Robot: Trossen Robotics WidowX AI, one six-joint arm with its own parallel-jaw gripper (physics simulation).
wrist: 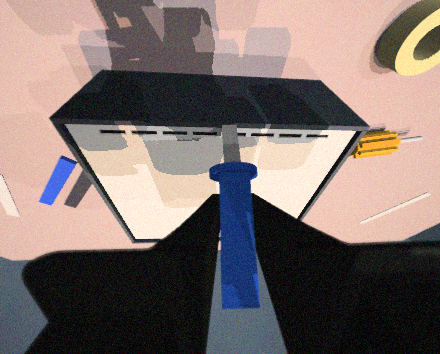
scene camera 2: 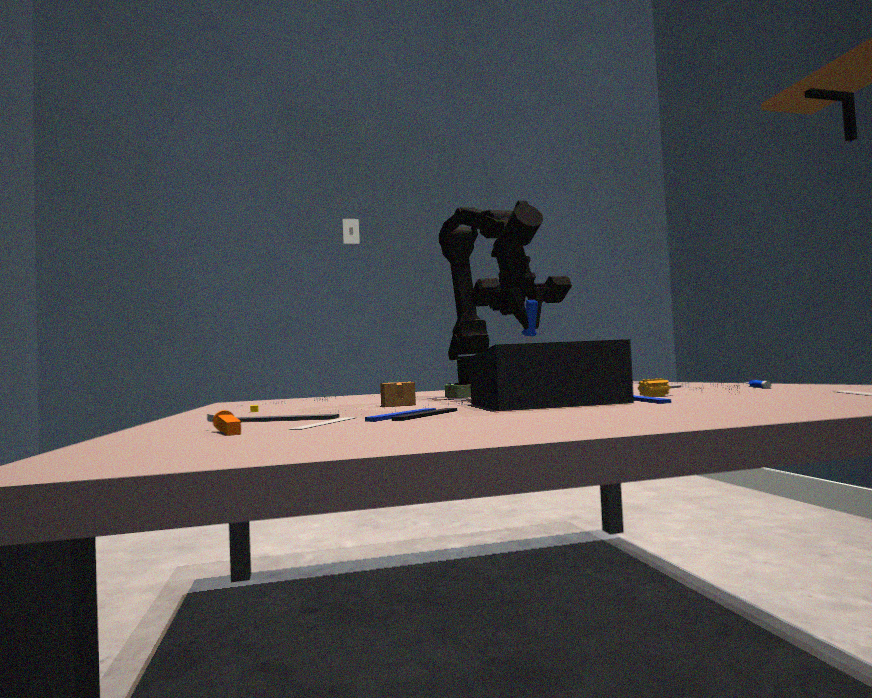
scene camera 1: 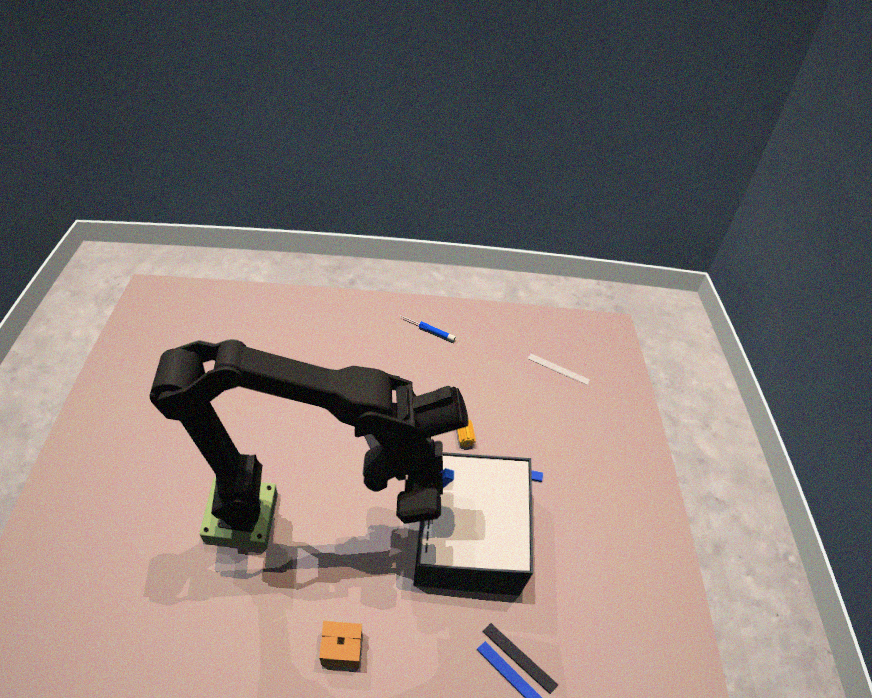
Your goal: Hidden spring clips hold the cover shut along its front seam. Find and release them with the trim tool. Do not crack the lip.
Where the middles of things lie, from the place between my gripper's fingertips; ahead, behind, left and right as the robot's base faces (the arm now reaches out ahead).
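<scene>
From my hand: cover [scene camera 1: 484,523], 7 cm ahead, 1 cm to the right, 5 cm below. Blue trim tool [wrist: 239,279], 1 cm behind my hand. Cream ring [wrist: 400,50], 17 cm to the left of my hand, 6 cm behind, 12 cm below. Orange block [scene camera 1: 341,642], 24 cm to the right of my hand, 13 cm behind, 11 cm below.
</scene>
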